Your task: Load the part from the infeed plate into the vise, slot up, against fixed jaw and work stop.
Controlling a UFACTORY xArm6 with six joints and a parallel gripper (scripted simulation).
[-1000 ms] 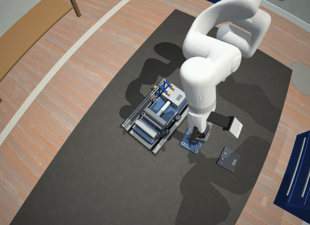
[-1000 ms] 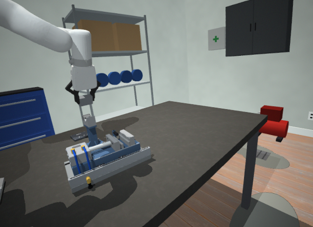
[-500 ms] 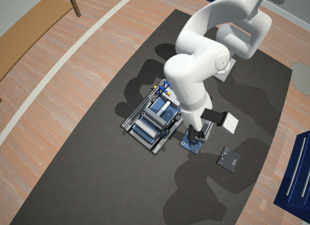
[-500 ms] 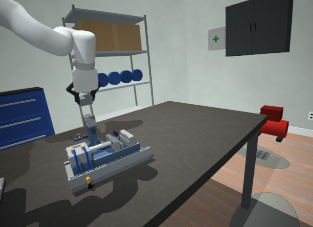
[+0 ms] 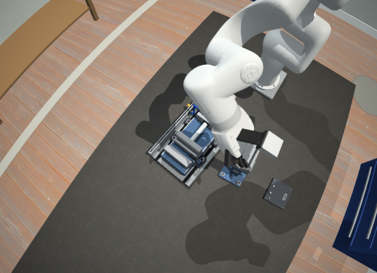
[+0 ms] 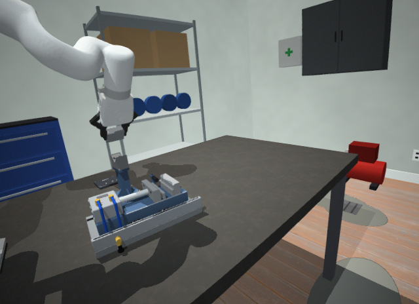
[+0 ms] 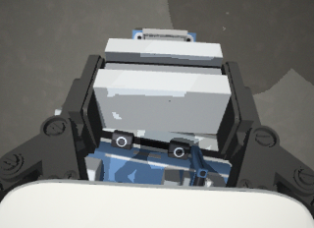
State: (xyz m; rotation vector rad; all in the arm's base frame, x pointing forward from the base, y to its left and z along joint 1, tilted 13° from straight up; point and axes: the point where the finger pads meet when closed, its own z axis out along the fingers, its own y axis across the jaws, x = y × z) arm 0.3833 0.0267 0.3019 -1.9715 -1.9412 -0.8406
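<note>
Now: hand 10 mm to the right of the part. Round my hand: white cylinder rod: 50 mm behind, 170 mm to the right, 170 mm below; then moving jaw: 180 mm to the right, 170 mm below; then work stop: 40 mm ahead, 140 mm to the right, 150 mm below.
</note>
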